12 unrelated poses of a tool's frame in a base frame.
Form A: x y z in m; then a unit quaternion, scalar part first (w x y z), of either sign.
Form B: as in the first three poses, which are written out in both.
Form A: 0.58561 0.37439 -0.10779 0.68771 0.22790 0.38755 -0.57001
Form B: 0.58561 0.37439 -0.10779 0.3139 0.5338 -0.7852 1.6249
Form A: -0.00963 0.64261 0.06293 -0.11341 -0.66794 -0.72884 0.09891
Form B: -0.00963 0.64261 0.06293 0.6723 0.7336 -0.0996 2.9143
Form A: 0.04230 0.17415 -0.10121 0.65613 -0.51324 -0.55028 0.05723
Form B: 0.04230 0.17415 -0.10121 -0.6801 -0.7292 0.0758 1.7102
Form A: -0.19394 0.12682 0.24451 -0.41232 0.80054 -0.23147 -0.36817
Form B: -0.19394 0.12682 0.24451 -0.8787 0.2541 0.4041 2.2916
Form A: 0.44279 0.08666 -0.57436 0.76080 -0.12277 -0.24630 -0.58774
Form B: 0.44279 0.08666 -0.57436 -0.1892 -0.3795 -0.9056 1.4125
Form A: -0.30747 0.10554 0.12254 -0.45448 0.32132 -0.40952 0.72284
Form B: -0.30747 0.10554 0.12254 -0.3607 0.4597 -0.8115 2.1980
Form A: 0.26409 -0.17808 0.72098 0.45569 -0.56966 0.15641 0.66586
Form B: 0.26409 -0.17808 0.72098 -0.6400 0.1757 0.7480 2.1953
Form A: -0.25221 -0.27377 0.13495 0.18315 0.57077 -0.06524 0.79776
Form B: -0.25221 -0.27377 0.13495 0.5806 -0.0664 0.8115 2.7732
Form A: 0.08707 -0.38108 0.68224 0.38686 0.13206 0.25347 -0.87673
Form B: 0.08707 -0.38108 0.68224 0.1432 0.2749 -0.9508 2.3471
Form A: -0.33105 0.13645 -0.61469 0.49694 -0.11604 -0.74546 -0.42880
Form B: -0.33105 0.13645 -0.61469 -0.1337 -0.8590 -0.4941 2.1015
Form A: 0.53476 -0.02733 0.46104 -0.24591 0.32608 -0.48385 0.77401
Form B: 0.53476 -0.02733 0.46104 -0.3364 0.4992 -0.7985 2.6447
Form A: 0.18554 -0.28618 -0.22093 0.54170 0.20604 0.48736 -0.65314
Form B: 0.18554 -0.28618 -0.22093 0.2451 0.5798 -0.7770 1.9967
